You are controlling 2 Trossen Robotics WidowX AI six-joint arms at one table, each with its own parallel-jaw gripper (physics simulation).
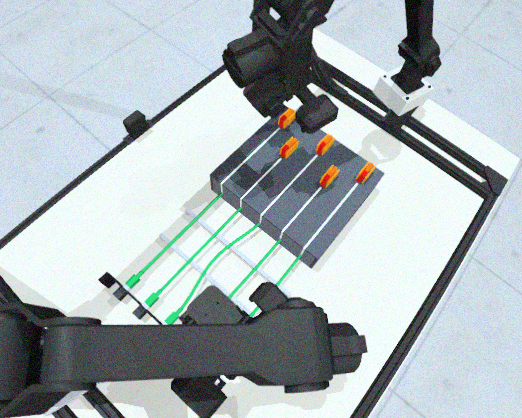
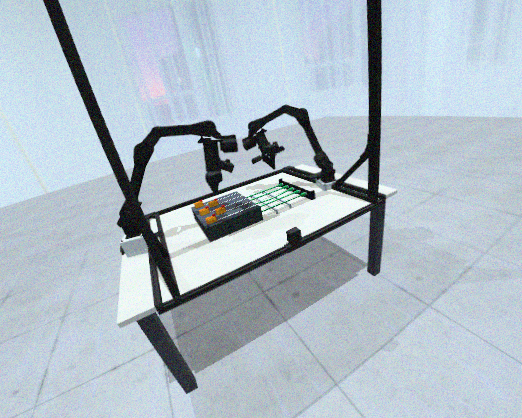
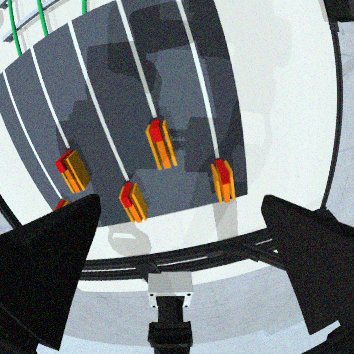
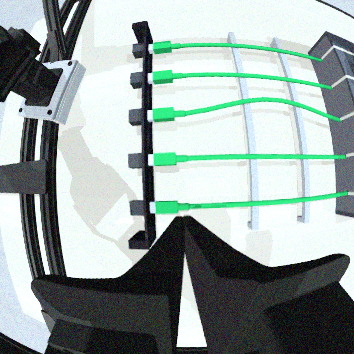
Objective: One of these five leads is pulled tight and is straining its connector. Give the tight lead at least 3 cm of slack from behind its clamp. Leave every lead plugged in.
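Seen in the pictures: left gripper, fingertip midpoint: (image 1: 290, 114) (image 2: 216, 191) (image 3: 183, 203); right gripper, fingertip midpoint: (image 2: 274, 169) (image 4: 182, 222); left arm's base, origin of the base link: (image 1: 407, 81) (image 2: 134, 233) (image 3: 169, 300); right arm's base, origin of the base link: (image 2: 328, 180) (image 4: 42, 86).
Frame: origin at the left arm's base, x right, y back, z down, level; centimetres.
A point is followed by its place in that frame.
Five leads run green from the black connector rack (image 1: 106, 279) @[x -5.5, y -82.0, z 3.5 cm] (image 4: 146, 140) @[x -21.4, y -76.1, z 4.7 cm] to the dark block (image 1: 294, 200) (image 2: 232, 229), then white to orange-red clamps. The third lead (image 4: 265, 99) @[x -12.7, y -63.6, z 5.1 cm] bows sideways; the fourth lead (image 4: 220, 157) @[x -21.3, y -67.8, z 5.0 cm] looks nearly straight, as do the others. Which is tight I cannot tell. All five green connectors, such as the fifth connector (image 4: 166, 207) @[x -28.0, y -72.1, z 4.6 cm], sit at the rack. My left gripper (image 3: 183, 203) @[x 0.2, y -38.2, z -9.6 cm] (image 2: 215, 189) @[x 0.2, y -38.2, z -9.6 cm] is open and empty above the clamp end, near the first clamp (image 1: 287, 119) @[x 4.5, y -34.3, z -1.2 cm] (image 3: 222, 180) @[x 4.8, y -34.8, z -1.9 cm]. My right gripper (image 4: 182, 222) @[x -27.0, y -70.2, z -4.8 cm] (image 2: 272, 164) @[x -27.0, y -70.2, z -4.8 cm] is shut and empty, raised above the table near the fifth connector.
Two pale bars (image 4: 252, 170) @[x -21.7, y -63.7, z 5.5 cm] (image 4: 300, 135) @[x -15.5, y -57.8, z 5.6 cm] cross under the green leads. The second clamp (image 1: 289, 148) @[x -1.7, y -38.1, z -0.8 cm] (image 3: 161, 144) @[x -1.2, y -38.2, z -1.4 cm] and third clamp (image 1: 325, 145) @[x -4.9, y -30.8, z -0.4 cm] (image 3: 133, 201) @[x -4.4, y -31.2, z -0.8 cm] stand close together. A small black box (image 1: 135, 124) @[x 23.8, y -62.2, z 3.0 cm] (image 2: 293, 235) @[x 26.6, y -61.3, z 3.5 cm] is on the table's edge rail.
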